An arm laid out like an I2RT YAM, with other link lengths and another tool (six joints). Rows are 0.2 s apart.
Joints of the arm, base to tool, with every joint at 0 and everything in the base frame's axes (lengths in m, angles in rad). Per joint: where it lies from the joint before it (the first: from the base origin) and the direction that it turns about. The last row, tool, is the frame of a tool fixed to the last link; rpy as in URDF.
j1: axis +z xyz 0 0 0.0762
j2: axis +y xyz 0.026 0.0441 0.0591
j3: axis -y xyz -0.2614 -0.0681 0
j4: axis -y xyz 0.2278 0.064 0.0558
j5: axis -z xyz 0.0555 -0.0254 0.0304
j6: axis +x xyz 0.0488 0 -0.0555
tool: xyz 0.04 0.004 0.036 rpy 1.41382 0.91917 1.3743
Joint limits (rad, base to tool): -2.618..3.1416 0..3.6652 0..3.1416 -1.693..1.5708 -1.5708..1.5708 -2.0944..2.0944
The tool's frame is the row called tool.
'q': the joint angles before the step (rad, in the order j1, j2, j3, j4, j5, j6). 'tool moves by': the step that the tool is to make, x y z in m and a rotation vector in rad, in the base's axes. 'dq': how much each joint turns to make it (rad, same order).
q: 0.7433 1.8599 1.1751 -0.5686 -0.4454 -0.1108
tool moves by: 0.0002 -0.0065 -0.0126 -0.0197 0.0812 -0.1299
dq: 0.0002 0.0015 -0.0465 0.0398 0.0016 0.1509
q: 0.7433 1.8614 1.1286 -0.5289 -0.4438 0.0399
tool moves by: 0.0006 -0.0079 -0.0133 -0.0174 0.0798 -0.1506
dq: -0.0001 0.0000 -0.0523 0.0552 0.0068 0.1723
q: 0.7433 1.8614 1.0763 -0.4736 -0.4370 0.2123
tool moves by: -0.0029 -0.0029 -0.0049 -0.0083 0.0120 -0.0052
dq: 0.0000 0.0001 -0.0210 0.0092 -0.0003 0.0061
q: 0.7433 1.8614 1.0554 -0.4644 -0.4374 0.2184
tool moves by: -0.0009 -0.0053 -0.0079 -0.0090 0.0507 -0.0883
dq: 0.0000 -0.0001 -0.0320 0.0318 -0.0003 0.1021
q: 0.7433 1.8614 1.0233 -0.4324 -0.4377 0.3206
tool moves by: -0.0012 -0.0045 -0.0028 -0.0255 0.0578 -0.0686
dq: 0.0000 0.0000 -0.0010 -0.0254 -0.0001 0.0790
